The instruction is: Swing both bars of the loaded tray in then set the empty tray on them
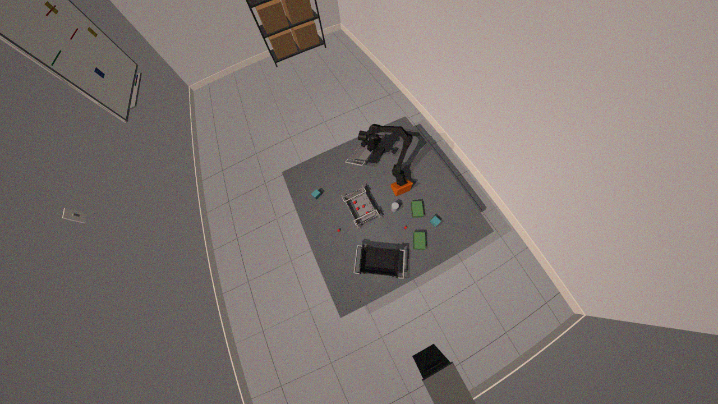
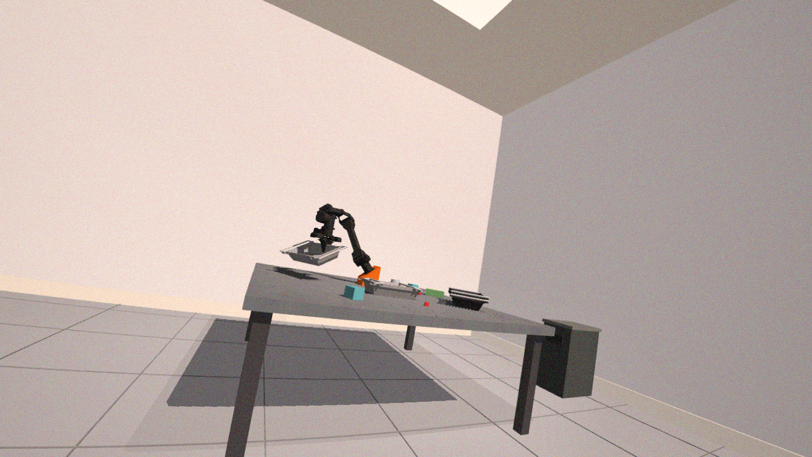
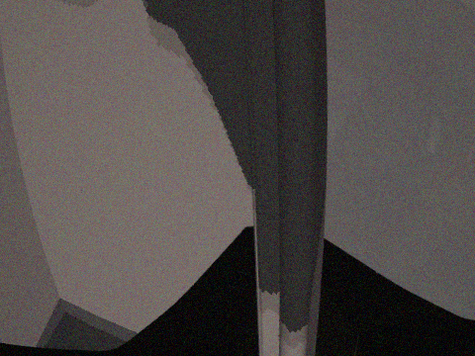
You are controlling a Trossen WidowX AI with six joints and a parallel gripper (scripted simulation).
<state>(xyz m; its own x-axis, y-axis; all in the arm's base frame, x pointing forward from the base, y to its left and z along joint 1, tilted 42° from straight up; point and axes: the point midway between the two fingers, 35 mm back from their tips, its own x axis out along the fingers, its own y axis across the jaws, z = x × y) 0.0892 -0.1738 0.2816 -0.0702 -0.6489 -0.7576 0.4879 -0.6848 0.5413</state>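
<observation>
My gripper tip is now 7 cm to the left of the grey tray and 4 cm short of it.
</observation>
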